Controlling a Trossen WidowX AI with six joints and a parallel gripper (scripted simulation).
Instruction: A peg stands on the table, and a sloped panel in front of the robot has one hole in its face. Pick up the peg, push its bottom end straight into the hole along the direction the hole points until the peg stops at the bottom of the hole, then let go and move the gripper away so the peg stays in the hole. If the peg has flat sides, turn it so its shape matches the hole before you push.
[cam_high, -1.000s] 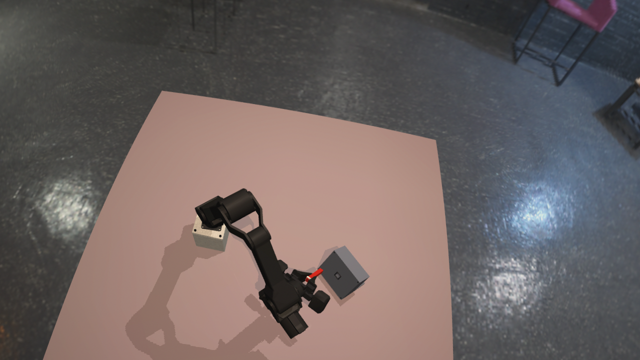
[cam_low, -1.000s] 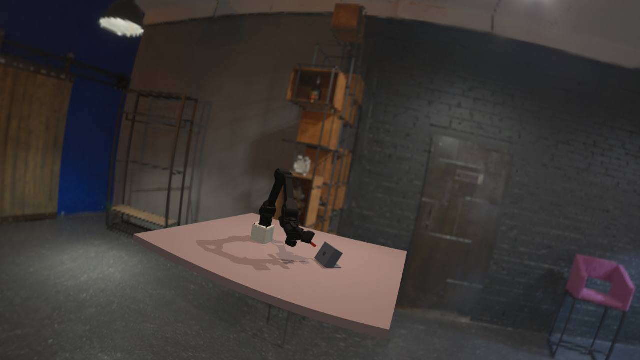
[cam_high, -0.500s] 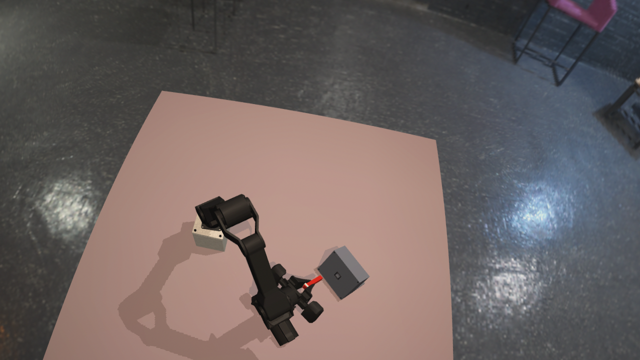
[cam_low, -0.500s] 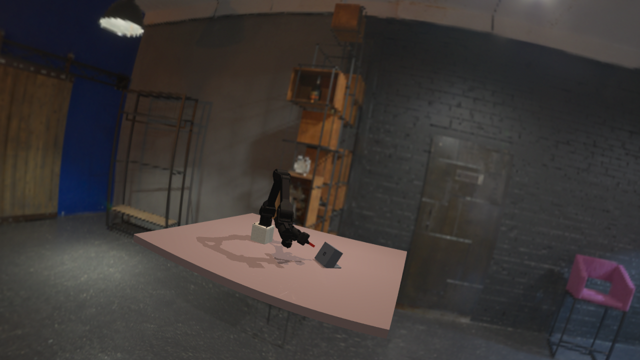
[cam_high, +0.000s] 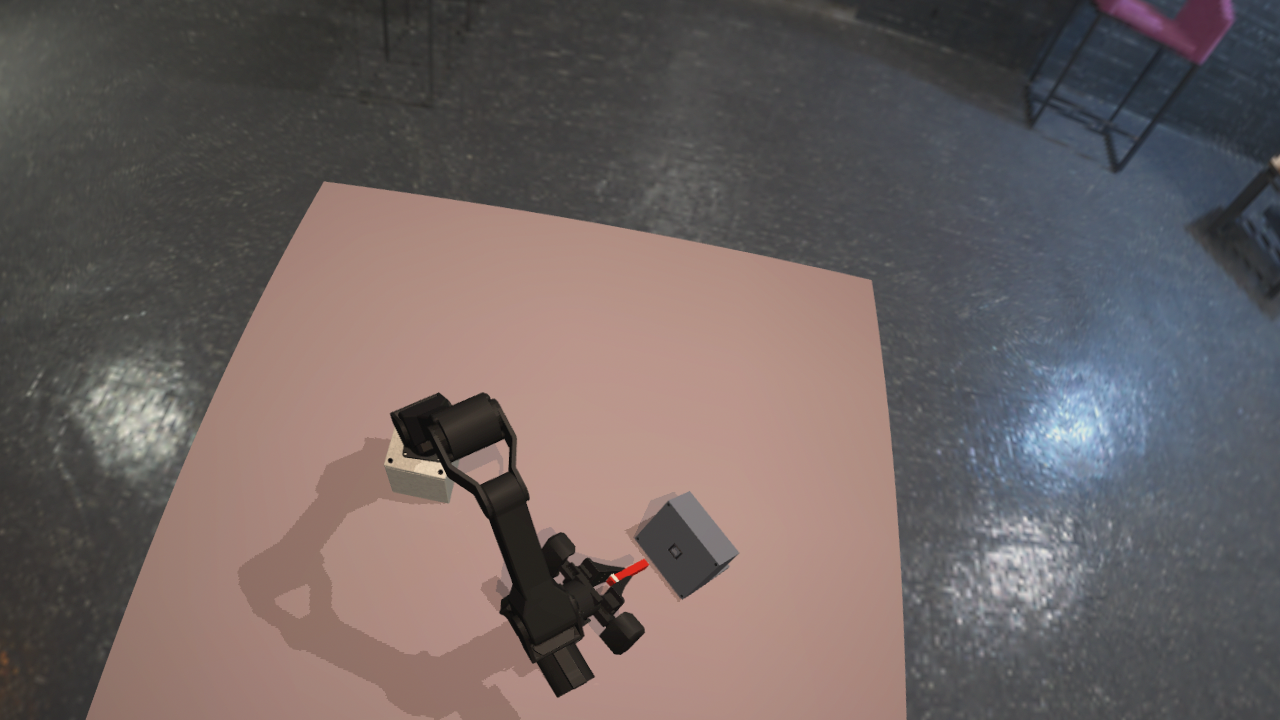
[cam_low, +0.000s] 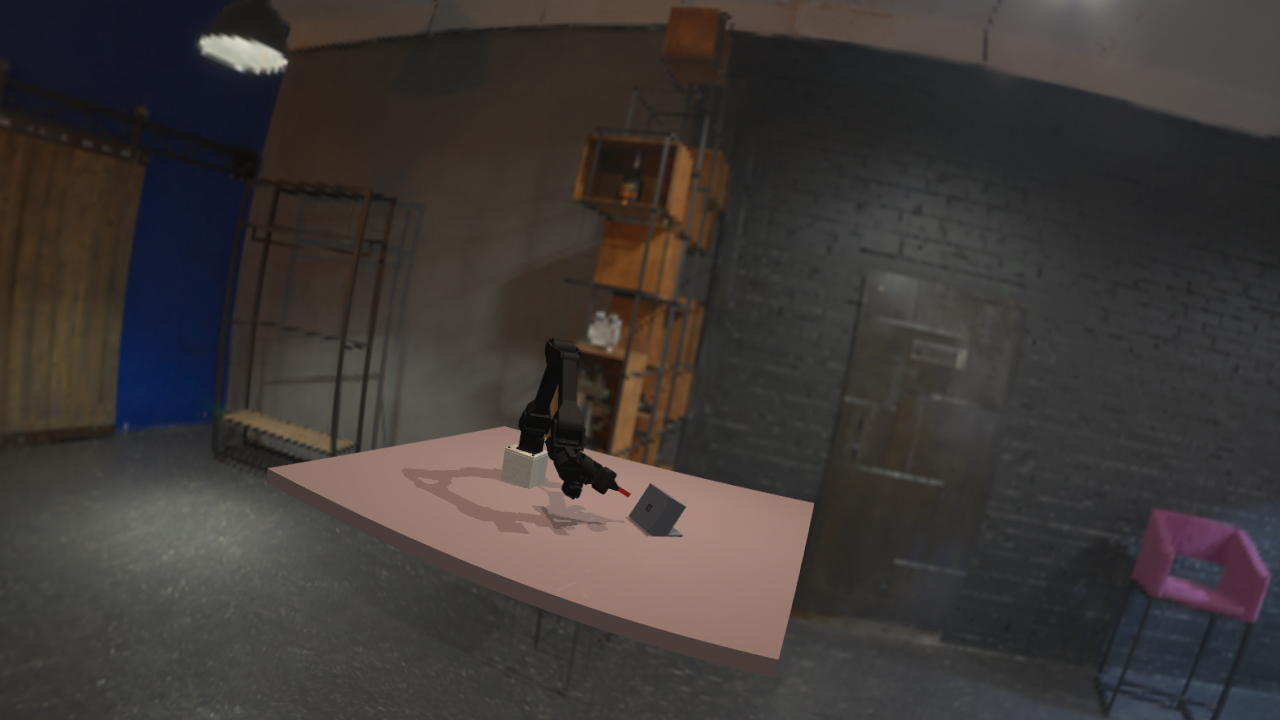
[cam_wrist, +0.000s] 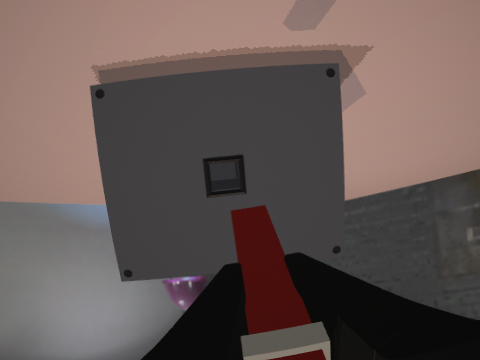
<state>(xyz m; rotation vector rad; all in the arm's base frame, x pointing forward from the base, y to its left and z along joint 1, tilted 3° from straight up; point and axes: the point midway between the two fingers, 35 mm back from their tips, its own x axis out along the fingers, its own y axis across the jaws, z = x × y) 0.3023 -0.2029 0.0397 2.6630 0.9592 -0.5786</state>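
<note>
My gripper tip is 100 mm short of the grey sloped panel, 70 mm to the right of it and 60 mm above it. Also, from my gripper tip: red square peg 10 mm to the right, 10 mm behind, 10 mm above.
</note>
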